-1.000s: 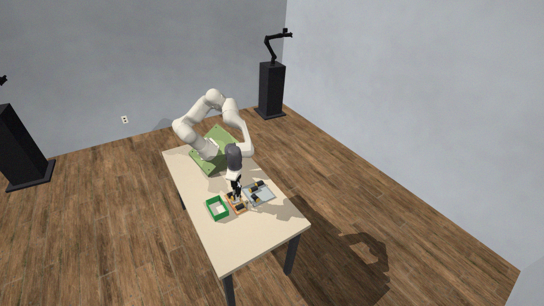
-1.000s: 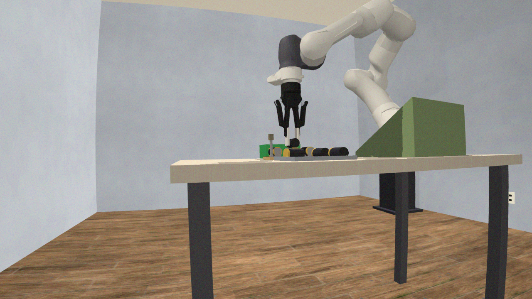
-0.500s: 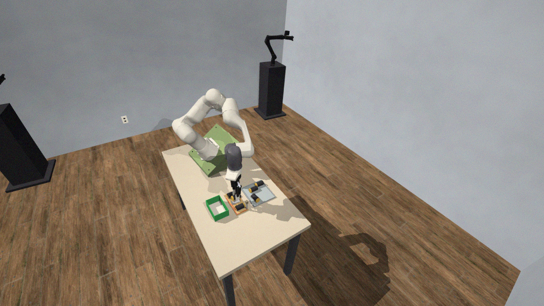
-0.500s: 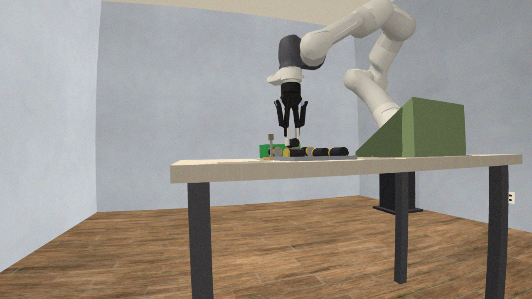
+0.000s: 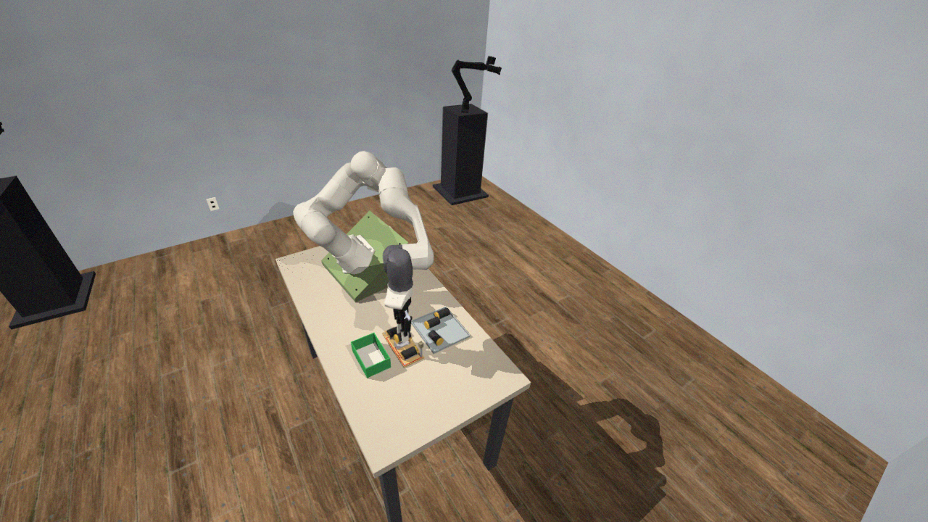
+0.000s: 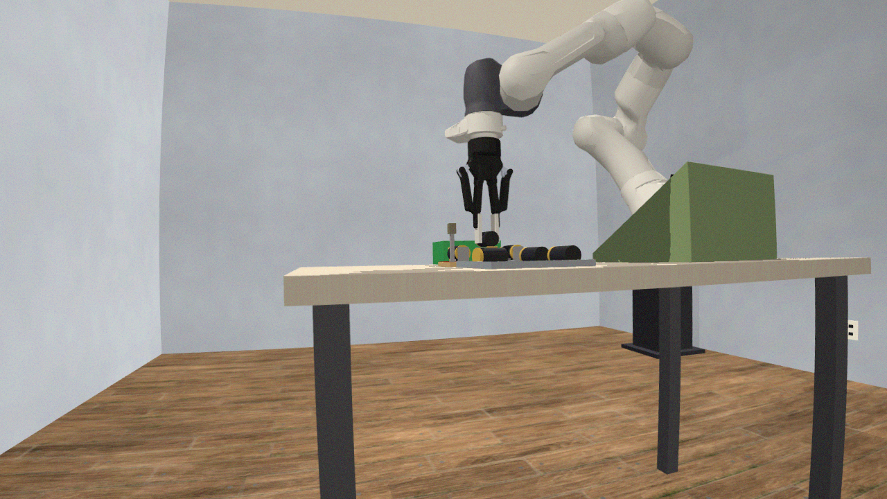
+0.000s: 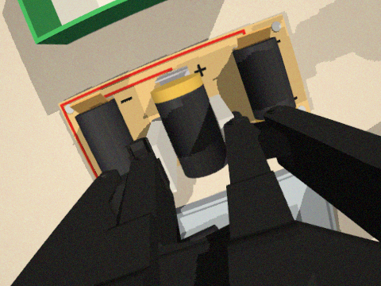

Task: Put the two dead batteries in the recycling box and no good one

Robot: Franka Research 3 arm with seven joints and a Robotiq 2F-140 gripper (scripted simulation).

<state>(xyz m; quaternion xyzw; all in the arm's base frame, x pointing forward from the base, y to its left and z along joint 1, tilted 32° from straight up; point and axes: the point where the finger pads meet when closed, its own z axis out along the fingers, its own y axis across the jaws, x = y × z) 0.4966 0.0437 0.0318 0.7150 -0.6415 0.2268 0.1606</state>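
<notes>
The battery holder is 10 mm to the right of my hand and 80 mm below it. The rest, counted from my hand: green recycling box 10 mm ahead, 140 mm to the right, 70 mm below; then grey tray 10 mm behind, 170 mm to the left, 80 mm below; then bulb post 90 mm ahead, 40 mm to the left, 40 mm below.
</notes>
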